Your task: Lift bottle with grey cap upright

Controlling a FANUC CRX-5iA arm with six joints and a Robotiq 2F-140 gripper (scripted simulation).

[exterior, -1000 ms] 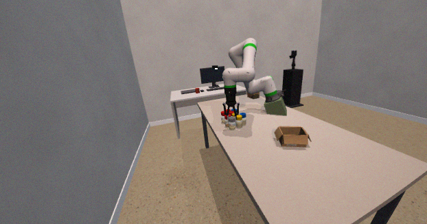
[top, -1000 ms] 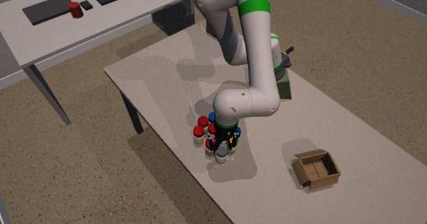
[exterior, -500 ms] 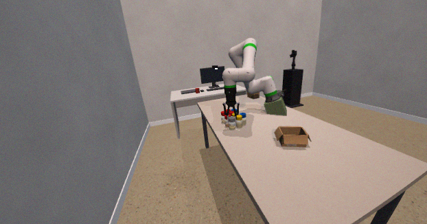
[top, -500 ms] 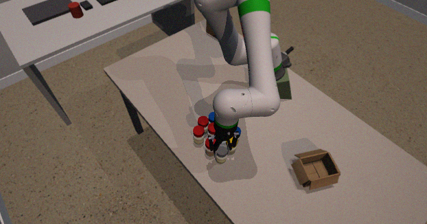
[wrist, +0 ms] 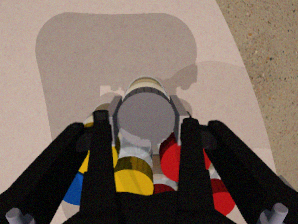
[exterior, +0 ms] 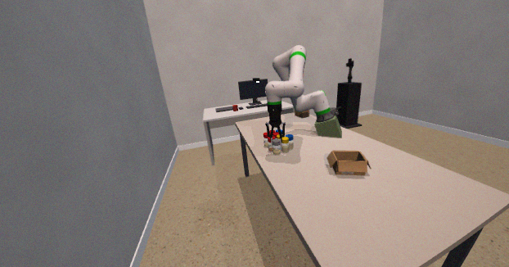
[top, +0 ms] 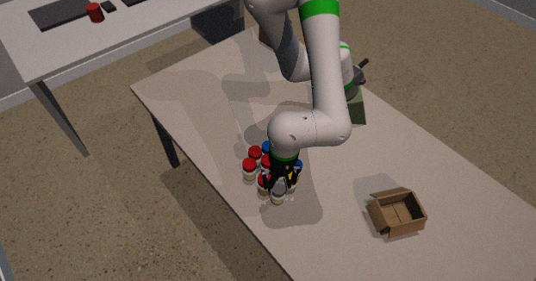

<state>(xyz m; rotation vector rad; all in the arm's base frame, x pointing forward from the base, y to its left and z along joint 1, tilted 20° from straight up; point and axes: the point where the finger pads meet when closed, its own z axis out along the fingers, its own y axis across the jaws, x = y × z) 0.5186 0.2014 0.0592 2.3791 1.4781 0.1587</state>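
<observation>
My gripper is now 70 mm past the yellow-capped bottle, 10 mm to the left of it and 40 mm above it. Round my hand: grey-capped bottle (40 mm below).
</observation>
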